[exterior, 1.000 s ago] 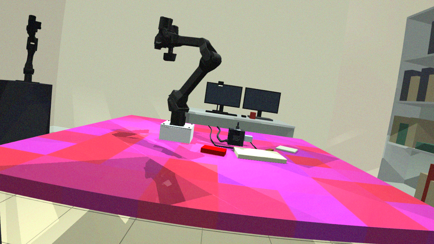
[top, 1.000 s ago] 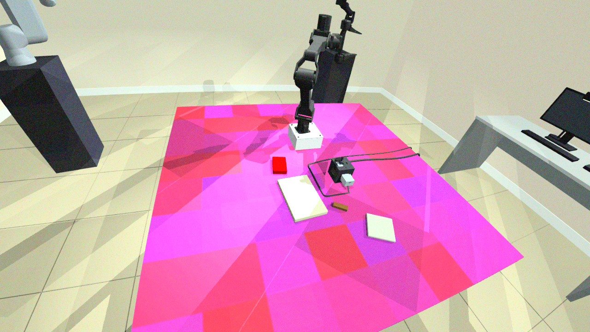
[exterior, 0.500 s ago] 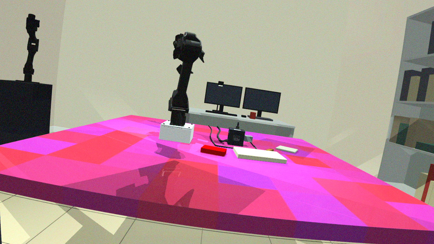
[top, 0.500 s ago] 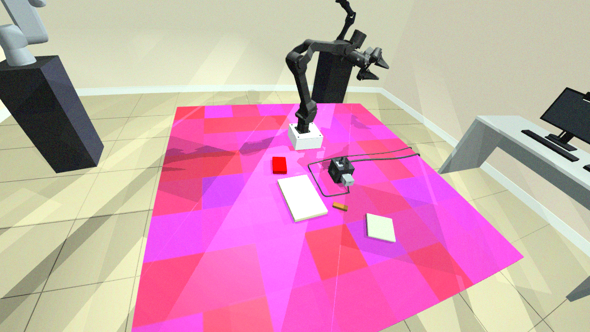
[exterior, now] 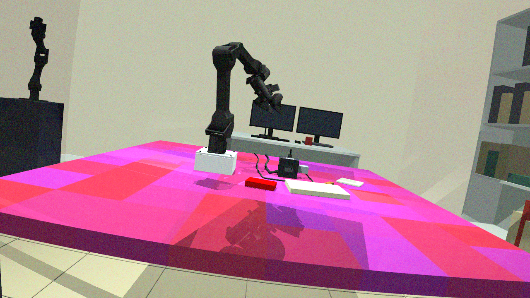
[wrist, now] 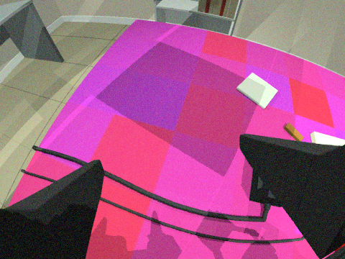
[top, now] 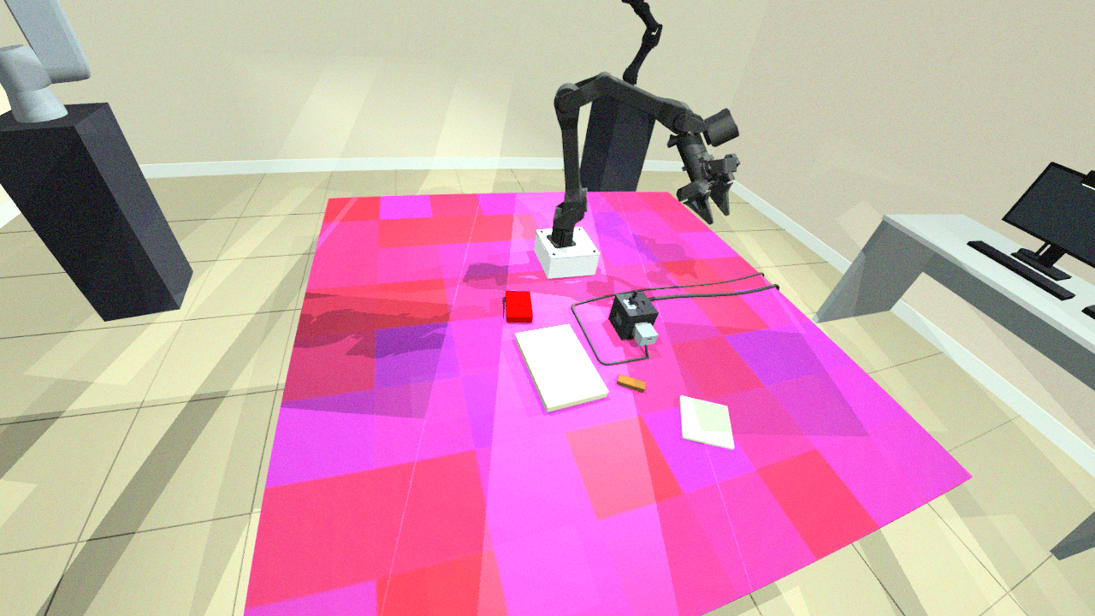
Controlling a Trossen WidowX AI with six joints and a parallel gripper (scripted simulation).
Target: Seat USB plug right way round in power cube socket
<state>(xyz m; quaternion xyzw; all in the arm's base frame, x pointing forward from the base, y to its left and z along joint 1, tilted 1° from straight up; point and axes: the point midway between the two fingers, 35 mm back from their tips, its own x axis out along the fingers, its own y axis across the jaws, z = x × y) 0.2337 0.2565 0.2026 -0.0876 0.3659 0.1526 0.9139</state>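
The USB plug lies 4 cm ahead of my gripper tip, 23 cm to the right of it and 16 cm below it. Also, from my gripper tip: white pad: 33 cm ahead, 21 cm to the right, 25 cm below; brown block: 19 cm ahead, 31 cm to the right, 25 cm below; USB socket: 4 cm ahead, 23 cm to the right, 18 cm below.
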